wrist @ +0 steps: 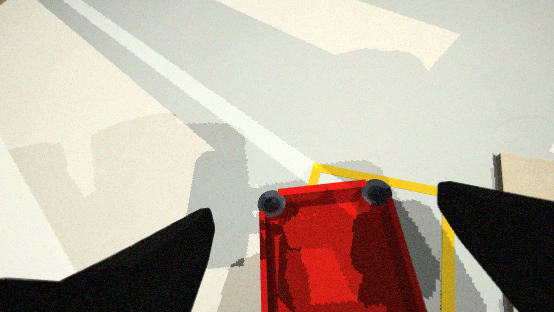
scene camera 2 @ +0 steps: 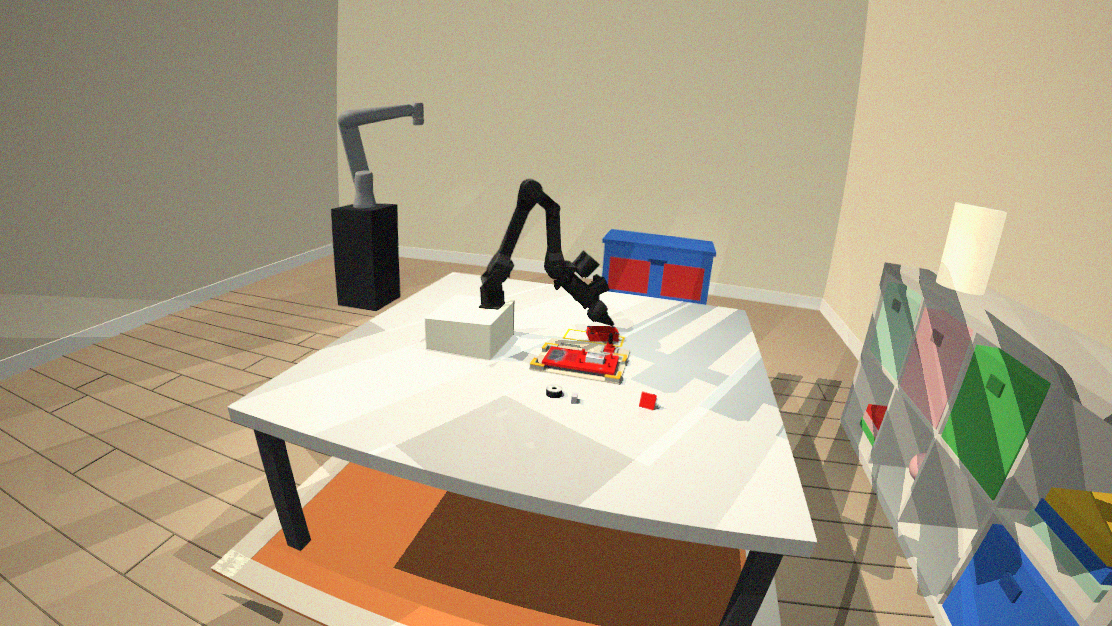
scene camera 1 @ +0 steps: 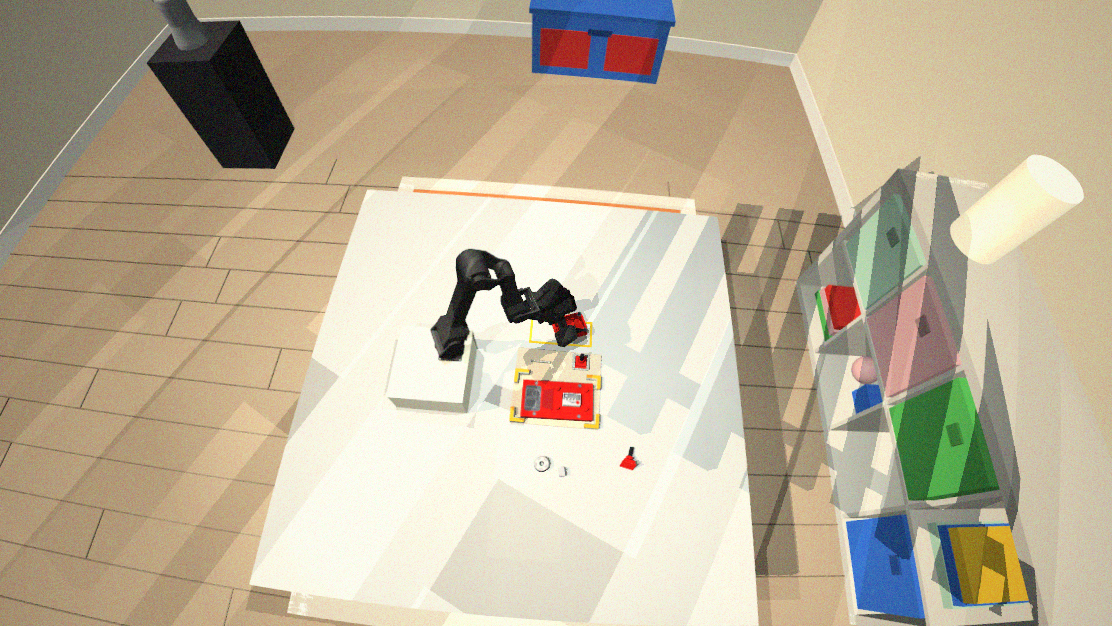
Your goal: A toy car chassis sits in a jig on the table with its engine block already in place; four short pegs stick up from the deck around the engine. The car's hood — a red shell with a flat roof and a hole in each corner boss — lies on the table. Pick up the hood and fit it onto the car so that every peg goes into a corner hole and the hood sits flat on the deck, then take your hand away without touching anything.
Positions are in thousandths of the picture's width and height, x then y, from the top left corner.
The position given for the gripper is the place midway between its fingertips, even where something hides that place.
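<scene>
Scene camera 2 shows the gripper (scene camera 2: 549, 510), open and holding nothing. Scene camera 1 also shows the gripper (scene camera 1: 519, 507). In the wrist view: the gripper (wrist: 580, 662) and a red hood (wrist: 622, 768).
</scene>
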